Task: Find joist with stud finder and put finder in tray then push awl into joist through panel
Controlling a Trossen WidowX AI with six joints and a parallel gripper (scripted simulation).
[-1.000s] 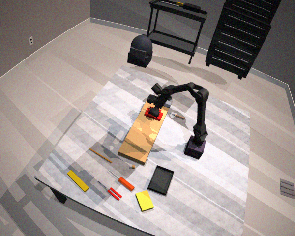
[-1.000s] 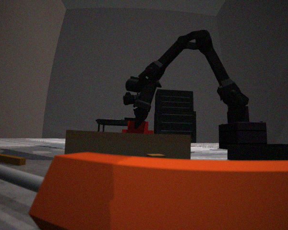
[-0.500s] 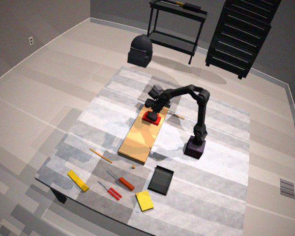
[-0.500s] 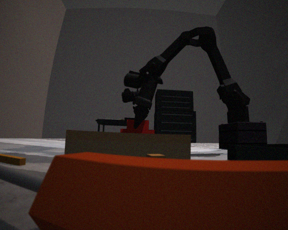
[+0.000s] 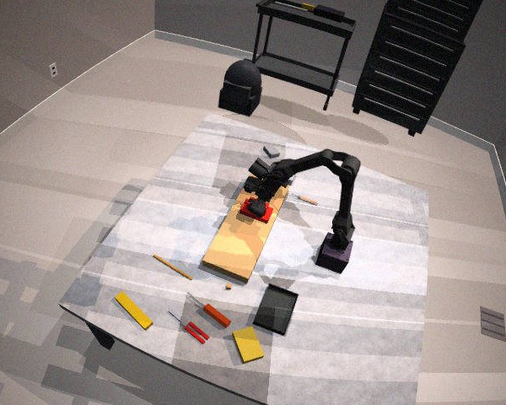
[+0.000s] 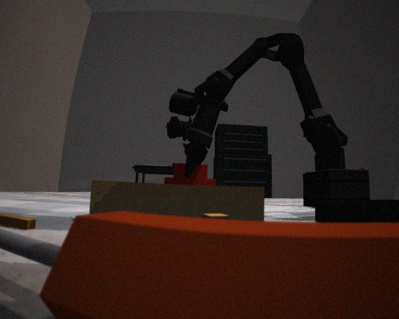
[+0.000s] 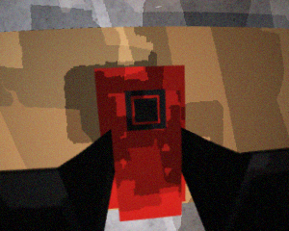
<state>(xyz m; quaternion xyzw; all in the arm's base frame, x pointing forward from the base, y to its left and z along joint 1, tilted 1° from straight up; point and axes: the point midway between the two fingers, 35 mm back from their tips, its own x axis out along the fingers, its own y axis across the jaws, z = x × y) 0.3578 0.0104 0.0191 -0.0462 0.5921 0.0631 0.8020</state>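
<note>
The small tan cube lies 9 cm behind my gripper tip, 34 cm to the left of it and 6 cm below it. Also, from my gripper tip: awl: 13 cm behind, 23 cm to the right, 6 cm below; grey box: 2 cm behind, 30 cm to the right, 5 cm below; stud finder: 2 cm above.
</note>
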